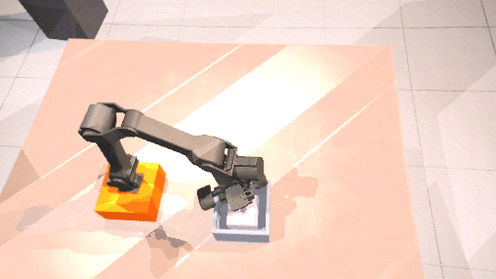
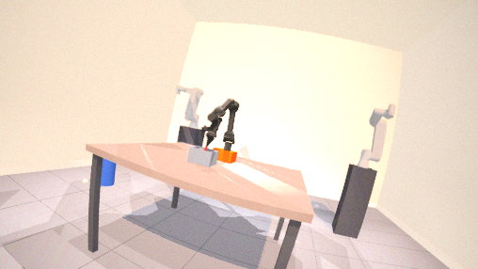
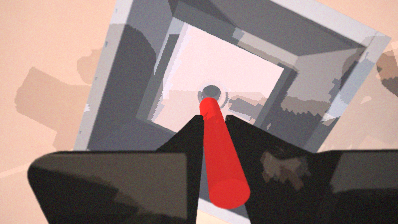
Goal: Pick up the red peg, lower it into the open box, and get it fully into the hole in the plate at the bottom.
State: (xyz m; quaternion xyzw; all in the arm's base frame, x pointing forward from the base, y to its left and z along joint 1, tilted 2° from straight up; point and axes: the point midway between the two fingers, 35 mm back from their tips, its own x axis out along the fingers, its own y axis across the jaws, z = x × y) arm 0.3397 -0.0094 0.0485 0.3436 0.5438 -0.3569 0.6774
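Right now the red peg is 1 cm above my gripper tip. From my gripper tip the other things lie so: grey box 9 cm below, 1 cm to the right, 1 cm ahead.
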